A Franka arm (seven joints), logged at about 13 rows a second.
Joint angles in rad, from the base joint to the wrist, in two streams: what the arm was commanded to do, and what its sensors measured. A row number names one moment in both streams.
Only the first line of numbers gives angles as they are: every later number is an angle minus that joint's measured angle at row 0.
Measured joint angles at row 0:
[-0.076 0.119 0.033 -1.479 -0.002 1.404 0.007]
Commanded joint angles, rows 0 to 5:
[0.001 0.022 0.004 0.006 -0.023 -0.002 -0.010]
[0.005 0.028 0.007 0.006 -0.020 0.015 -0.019]
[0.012 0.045 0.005 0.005 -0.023 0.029 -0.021]
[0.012 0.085 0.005 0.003 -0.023 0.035 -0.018]
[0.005 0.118 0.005 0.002 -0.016 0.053 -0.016]
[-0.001 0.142 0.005 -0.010 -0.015 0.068 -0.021]
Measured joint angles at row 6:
[0.004 0.083 0.004 -0.012 0.000 0.047 -0.012]
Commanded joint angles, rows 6 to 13:
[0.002 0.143 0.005 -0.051 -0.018 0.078 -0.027]
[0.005 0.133 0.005 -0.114 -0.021 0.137 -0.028]
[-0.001 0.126 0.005 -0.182 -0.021 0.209 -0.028]
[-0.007 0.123 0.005 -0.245 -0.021 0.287 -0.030]
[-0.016 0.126 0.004 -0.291 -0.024 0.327 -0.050]
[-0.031 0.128 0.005 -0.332 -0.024 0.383 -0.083]
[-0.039 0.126 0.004 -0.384 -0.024 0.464 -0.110]
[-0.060 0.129 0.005 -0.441 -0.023 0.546 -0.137]
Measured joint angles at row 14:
[-0.021 0.162 -0.006 -0.331 -0.004 0.436 -0.086]
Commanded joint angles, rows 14 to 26:
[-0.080 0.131 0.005 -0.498 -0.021 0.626 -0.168]
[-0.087 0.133 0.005 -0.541 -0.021 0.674 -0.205]
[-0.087 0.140 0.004 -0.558 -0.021 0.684 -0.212]
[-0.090 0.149 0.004 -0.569 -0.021 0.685 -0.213]
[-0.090 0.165 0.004 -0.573 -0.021 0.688 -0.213]
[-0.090 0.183 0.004 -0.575 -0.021 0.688 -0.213]
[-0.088 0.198 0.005 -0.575 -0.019 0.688 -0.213]
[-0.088 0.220 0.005 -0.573 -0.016 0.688 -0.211]
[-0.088 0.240 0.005 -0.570 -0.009 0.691 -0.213]
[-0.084 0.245 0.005 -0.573 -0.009 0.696 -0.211]
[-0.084 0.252 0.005 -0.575 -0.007 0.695 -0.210]
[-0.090 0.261 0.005 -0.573 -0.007 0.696 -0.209]
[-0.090 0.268 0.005 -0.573 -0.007 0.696 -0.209]
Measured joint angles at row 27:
[-0.074 0.259 -0.005 -0.575 -0.004 0.691 -0.204]
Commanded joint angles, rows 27 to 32:
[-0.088 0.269 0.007 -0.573 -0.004 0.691 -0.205]
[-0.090 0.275 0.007 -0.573 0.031 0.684 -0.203]
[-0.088 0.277 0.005 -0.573 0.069 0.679 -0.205]
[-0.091 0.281 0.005 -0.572 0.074 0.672 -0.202]
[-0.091 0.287 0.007 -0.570 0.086 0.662 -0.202]
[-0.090 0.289 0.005 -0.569 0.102 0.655 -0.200]
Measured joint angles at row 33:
[-0.074 0.282 -0.005 -0.575 0.069 0.673 -0.203]
